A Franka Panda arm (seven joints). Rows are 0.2 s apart.
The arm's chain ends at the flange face. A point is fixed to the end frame.
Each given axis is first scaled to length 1.
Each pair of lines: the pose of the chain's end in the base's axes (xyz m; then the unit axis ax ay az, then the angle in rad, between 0 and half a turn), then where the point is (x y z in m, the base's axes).
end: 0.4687 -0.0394 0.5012 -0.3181 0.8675 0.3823 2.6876
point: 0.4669 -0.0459 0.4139
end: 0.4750 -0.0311 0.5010 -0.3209 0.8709 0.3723 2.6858
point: 0.4739 -0.0393 0.4138
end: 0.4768 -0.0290 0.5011 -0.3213 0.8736 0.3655 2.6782
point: 0.4765 -0.0381 0.4140
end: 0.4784 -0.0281 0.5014 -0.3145 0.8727 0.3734 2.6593
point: 0.4786 -0.0352 0.4141
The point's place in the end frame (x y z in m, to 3 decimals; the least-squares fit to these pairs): 0.057 -0.045 0.049
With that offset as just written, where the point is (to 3 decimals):
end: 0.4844 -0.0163 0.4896 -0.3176 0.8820 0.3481 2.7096
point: 0.482 -0.029 0.403
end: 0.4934 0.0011 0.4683 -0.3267 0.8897 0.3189 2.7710
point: 0.488 -0.019 0.383
